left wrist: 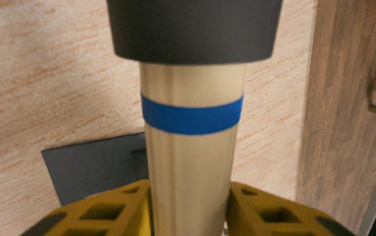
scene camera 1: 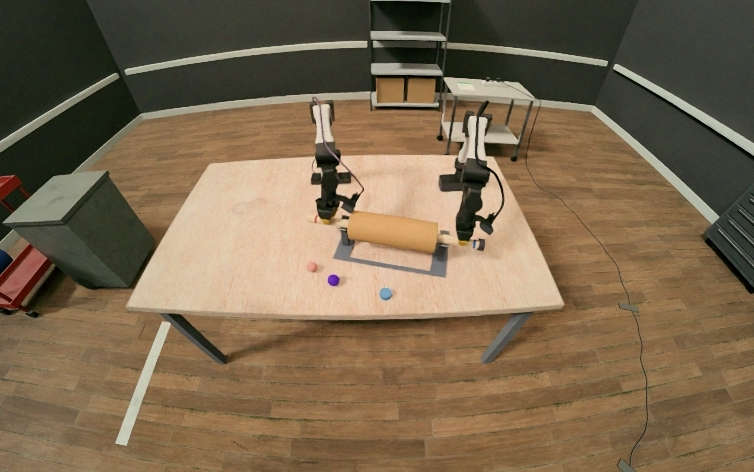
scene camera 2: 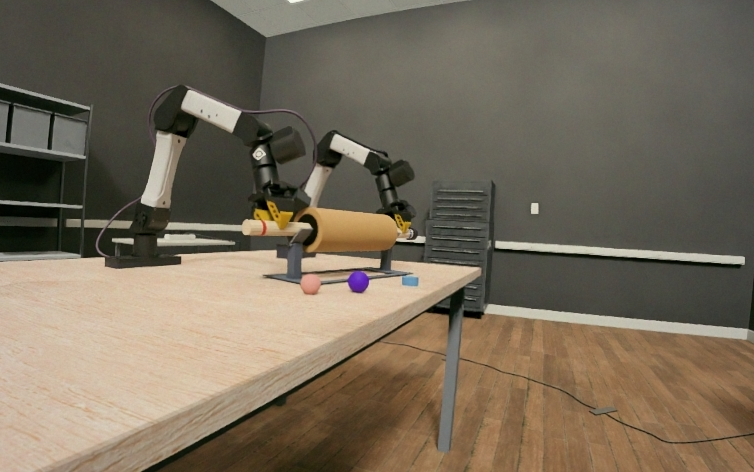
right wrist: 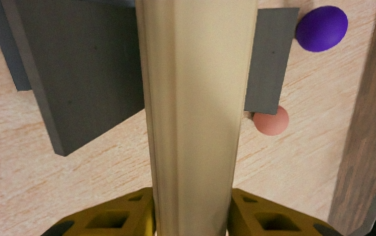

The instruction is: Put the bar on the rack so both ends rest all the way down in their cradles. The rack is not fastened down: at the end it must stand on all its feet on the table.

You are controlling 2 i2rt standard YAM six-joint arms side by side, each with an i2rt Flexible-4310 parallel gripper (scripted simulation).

Scene:
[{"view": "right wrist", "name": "my right gripper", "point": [191, 196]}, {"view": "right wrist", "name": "bar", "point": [195, 68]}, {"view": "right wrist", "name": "grey rack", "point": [85, 71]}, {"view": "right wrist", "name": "purple ball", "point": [315, 33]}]

